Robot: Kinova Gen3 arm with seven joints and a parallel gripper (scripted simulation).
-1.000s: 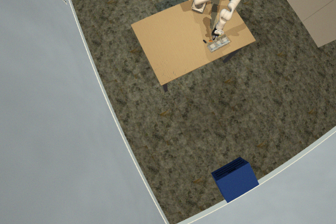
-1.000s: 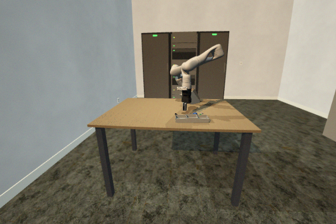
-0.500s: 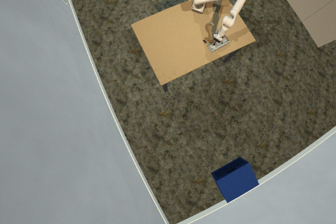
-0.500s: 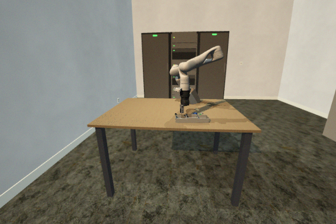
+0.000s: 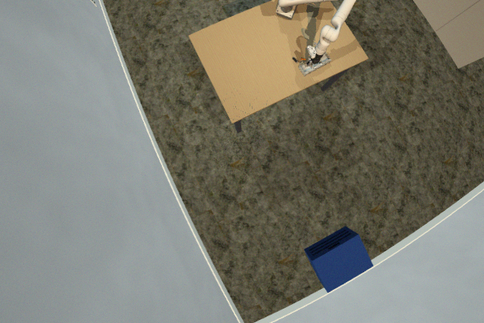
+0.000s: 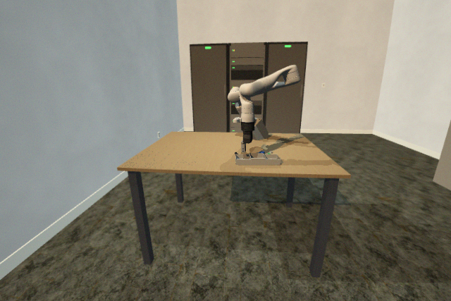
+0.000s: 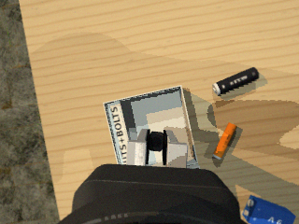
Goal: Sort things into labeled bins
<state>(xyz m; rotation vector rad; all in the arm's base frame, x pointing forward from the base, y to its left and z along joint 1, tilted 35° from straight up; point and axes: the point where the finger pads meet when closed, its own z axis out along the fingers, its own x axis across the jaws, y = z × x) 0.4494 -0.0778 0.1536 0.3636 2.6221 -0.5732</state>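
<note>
My gripper is now 18 cm to the right of the green die, 7 cm past it and 7 cm above it. From my hand the other things lie so: black cylinder 10 cm behind, 7 cm below, 3 cm to the right; black part 1 cm below; orange battery 7 cm below, 7 cm behind, 4 cm to the left.
</note>
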